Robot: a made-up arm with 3 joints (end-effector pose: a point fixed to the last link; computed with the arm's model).
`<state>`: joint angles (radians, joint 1 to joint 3).
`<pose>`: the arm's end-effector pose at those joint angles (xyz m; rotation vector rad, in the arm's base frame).
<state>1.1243 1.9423 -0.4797</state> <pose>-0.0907 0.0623 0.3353 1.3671 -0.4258 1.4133</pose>
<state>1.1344 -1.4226 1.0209</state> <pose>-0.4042 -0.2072 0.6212 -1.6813 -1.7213 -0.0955</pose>
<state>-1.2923 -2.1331 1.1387</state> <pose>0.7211 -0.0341 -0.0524 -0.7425 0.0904 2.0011</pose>
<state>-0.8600 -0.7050 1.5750</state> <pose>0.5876 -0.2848 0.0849 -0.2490 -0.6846 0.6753</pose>
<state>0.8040 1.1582 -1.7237</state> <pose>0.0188 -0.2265 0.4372 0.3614 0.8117 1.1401</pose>
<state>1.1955 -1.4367 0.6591</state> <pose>-0.4563 -0.1957 0.5542 -1.5679 -1.4881 -0.4309</pose>
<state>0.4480 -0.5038 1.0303</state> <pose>0.1214 -0.2996 0.5626 -0.5286 -1.4445 0.1584</pose>
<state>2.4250 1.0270 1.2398</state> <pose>-0.3440 -0.0349 0.2128 -1.1238 2.3206 -0.7567</pose>
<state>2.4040 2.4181 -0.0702</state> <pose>-0.3471 0.1776 0.0012 0.8855 -0.9407 2.5544</pose>
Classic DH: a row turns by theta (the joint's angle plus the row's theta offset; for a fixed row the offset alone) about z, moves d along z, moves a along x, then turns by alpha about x. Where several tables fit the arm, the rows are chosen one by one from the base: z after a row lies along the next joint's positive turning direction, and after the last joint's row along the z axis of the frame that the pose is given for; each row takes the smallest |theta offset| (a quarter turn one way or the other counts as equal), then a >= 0, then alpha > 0; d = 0 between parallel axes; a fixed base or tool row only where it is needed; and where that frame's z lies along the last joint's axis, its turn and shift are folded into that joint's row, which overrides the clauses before.
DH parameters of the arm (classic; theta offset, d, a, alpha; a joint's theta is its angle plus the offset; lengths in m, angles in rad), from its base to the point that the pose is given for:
base (fixed): 0 0.085 0 1.5708
joint 1: 1.5708 0.036 0.392 1.5708
joint 2: 0 0.316 -0.01 -1.5708
joint 3: 1.5708 0.224 0.111 1.5708
tool (fixed): 3.1416 -0.067 0 0

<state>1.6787 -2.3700 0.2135</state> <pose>-0.6394 0.0555 0.2387 -1.9049 -0.8441 -1.7137</pose>
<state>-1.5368 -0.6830 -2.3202</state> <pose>0.6353 -0.1360 -0.2362 0.8096 -2.3086 0.3344</pose>
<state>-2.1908 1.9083 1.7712</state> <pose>-0.0592 0.1377 -0.3688 -0.7651 0.2832 -1.7593</pose>
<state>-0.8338 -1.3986 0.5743</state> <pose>0.6118 -0.1991 0.2903 -1.0686 0.2157 0.9075</pose>
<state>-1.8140 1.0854 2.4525</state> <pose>0.0681 -0.1150 -0.3896 -0.5879 -0.5737 -0.9327</pose>
